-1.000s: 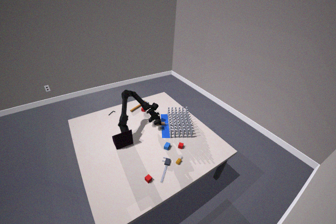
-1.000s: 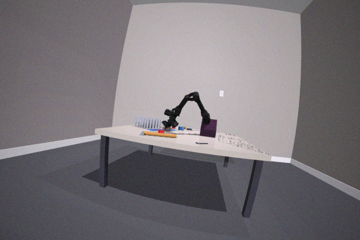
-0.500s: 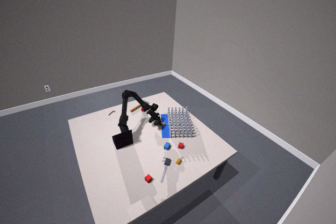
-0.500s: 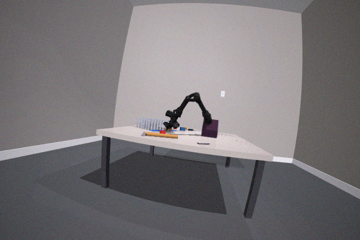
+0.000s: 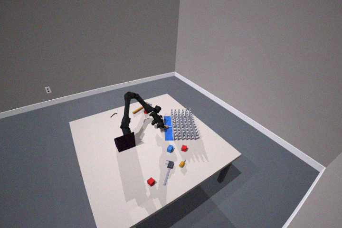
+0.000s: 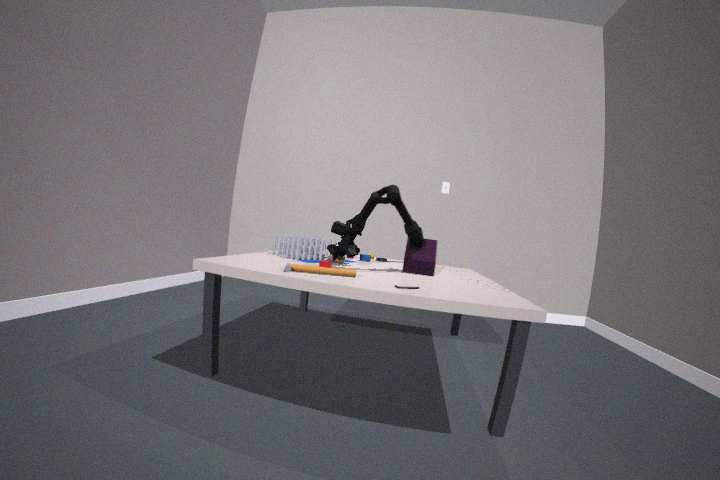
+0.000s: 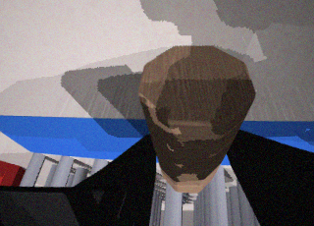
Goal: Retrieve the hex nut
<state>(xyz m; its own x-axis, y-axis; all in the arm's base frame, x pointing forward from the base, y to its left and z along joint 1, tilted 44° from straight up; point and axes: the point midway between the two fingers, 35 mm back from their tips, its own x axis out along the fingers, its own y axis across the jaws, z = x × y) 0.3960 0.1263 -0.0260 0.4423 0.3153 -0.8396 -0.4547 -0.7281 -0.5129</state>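
Now: gripper tip 40 mm short of the blue taped strip, 10 mm to the left of it and 10 mm above it. The rest, counted from my gripper tip: allen key: 480 mm to the left, 400 mm behind, 10 mm below; then yellow piece: 480 mm to the right, 90 mm behind; then blue cube: 290 mm to the right, 100 mm behind, 10 mm above.
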